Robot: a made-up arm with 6 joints.
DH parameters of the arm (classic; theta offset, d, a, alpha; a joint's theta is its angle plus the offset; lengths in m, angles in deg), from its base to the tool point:
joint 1: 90 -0.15 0.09 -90
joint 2: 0 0.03 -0.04 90
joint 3: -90 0.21 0.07 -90
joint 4: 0 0.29 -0.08 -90
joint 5: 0 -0.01 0.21 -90
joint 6: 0 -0.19 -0.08 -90
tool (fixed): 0 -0.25 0 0
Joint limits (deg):
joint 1: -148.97..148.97
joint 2: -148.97..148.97
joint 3: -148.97..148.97
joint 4: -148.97..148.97
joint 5: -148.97..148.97
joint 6: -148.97..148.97
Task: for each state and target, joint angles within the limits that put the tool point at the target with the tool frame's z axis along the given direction. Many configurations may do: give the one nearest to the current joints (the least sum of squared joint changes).
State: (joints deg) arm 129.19 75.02 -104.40 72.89 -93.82 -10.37
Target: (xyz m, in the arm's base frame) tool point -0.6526 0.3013 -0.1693 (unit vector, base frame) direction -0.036 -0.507 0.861
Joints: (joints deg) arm 105.28 96.83 -112.55 86.46 -88.19 6.17
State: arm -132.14 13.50 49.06 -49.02 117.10 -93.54
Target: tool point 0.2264 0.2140 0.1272 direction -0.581 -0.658 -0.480
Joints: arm -87.08 28.07 56.82 -74.13 133.55 -105.72
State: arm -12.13 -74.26 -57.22 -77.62 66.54 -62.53
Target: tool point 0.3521 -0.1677 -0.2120 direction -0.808 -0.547 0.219
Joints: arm -14.55 -77.55 -62.29 -35.26 74.12 -34.50
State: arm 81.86 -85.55 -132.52 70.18 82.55 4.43
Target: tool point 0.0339 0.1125 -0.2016 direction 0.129 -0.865 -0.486
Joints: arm 56.55 -96.10 -141.62 53.62 125.01 -5.17
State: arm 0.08 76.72 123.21 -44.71 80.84 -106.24
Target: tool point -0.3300 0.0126 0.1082 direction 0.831 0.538 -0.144
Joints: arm 34.18 44.84 143.58 -40.87 134.27 -66.50
